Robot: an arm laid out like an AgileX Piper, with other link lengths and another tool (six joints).
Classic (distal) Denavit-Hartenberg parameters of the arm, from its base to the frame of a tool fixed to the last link. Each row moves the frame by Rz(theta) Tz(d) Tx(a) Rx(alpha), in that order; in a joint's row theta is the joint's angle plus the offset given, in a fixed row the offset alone. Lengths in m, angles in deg.
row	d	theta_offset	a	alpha
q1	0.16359	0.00	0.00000	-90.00
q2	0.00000	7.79	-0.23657	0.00
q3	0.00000	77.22	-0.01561	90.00
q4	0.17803	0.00	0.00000	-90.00
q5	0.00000	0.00	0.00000	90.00
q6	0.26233	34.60	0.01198	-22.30
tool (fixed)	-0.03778	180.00	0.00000	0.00
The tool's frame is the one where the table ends.
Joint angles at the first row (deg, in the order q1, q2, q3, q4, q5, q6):
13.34 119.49 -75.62 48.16 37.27 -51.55
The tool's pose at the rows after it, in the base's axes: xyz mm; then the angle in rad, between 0 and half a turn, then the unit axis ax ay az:
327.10, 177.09, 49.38, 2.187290, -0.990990, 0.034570, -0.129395
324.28, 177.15, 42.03, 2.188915, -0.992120, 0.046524, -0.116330
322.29, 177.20, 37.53, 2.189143, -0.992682, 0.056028, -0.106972
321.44, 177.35, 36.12, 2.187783, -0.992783, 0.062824, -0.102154
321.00, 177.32, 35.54, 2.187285, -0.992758, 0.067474, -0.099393
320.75, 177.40, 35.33, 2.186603, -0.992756, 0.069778, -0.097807
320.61, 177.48, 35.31, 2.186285, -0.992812, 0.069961, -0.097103
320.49, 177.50, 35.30, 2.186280, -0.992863, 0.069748, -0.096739
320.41, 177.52, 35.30, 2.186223, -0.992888, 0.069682, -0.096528
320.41, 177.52, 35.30, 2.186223, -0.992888, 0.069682, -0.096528
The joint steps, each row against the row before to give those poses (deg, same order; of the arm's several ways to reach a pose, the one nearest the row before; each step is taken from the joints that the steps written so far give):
0.07 1.43 -0.32 0.16 0.22 0.54
-0.05 1.34 -0.25 0.00 0.38 0.77
-0.09 0.88 -0.26 -0.06 0.42 0.73
-0.08 0.38 -0.26 -0.09 0.38 0.68
-0.06 0.18 -0.18 -0.14 0.25 0.55
-0.03 0.09 -0.11 -0.06 0.17 0.28
-0.01 0.03 -0.05 -0.03 0.09 0.05
0.00 0.01 -0.02 -0.02 0.05 0.01
0.00 0.00 0.00 -0.01 0.02 0.00
0.00 0.00 0.00 0.00 0.00 0.00

